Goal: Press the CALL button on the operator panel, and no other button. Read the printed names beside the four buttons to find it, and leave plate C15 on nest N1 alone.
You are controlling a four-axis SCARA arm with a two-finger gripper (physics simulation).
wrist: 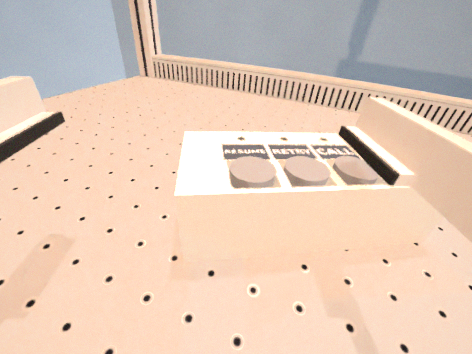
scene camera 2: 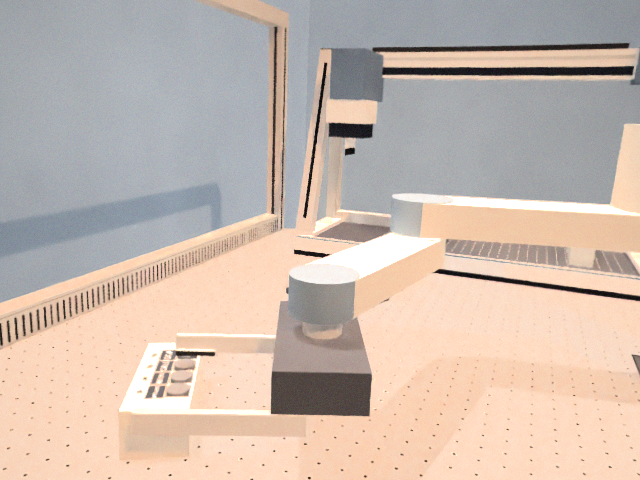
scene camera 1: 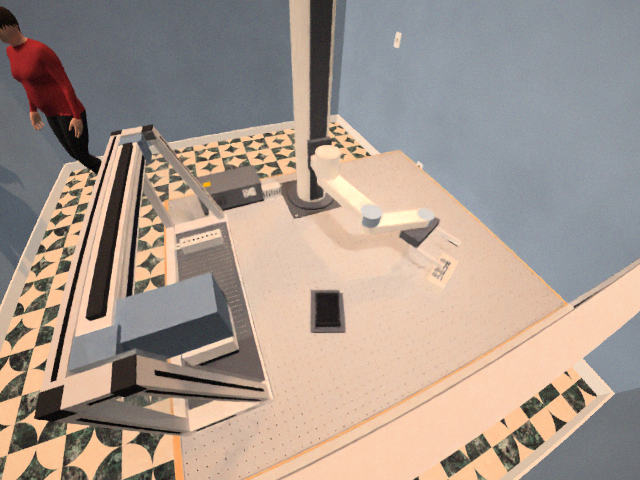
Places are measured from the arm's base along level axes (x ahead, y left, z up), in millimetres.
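Where they show: gripper, between the fingertips: point(wrist: 206, 106) point(scene camera 2: 158, 376) point(scene camera 1: 451, 254); arm's base, origin of its link: point(scene camera 1: 311, 195).
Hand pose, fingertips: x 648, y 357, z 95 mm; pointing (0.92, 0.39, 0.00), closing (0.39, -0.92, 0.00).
Each offset is from my fingertips to the top centre of the thing. "spot": to the spot under its first point.
The white operator panel {dx +33, dy -59, dz -26 mm} point(scene camera 1: 437, 283) point(scene camera 2: 135, 392) point(wrist: 200, 160) lies ahead of the arm. In the wrist view the names RESUME, RETRY and CALL are readable above grey buttons; the CALL button {dx +25, dy -81, dz -26 mm} point(scene camera 2: 184, 364) point(wrist: 352, 169) is the rightmost visible one. My gripper point(scene camera 1: 448, 254) point(scene camera 2: 153, 378) point(wrist: 206, 106) is open and empty. Its right finger's black pad hides the SKIP button and overlaps CALL's right edge in the wrist view; whether it touches the panel cannot be told. The left finger is out to the panel's left. Plate C15 and nest N1 cannot be identified by name.
A dark rectangular frame {spot: dx +64, dy -576, dz -70 mm} point(scene camera 1: 327, 329) lies mid-table. The gantry machine point(scene camera 1: 253, 383) point(scene camera 2: 506, 71) stands on the far side from the panel, with a white block {spot: dx -435, dy -926, dz +13 mm} point(scene camera 1: 199, 239) on its deck. A grey box {spot: dx -683, dy -749, dz +21 mm} point(scene camera 1: 232, 191) stands near the arm's column point(scene camera 1: 301, 103). A person point(scene camera 1: 43, 77) stands beyond the table.
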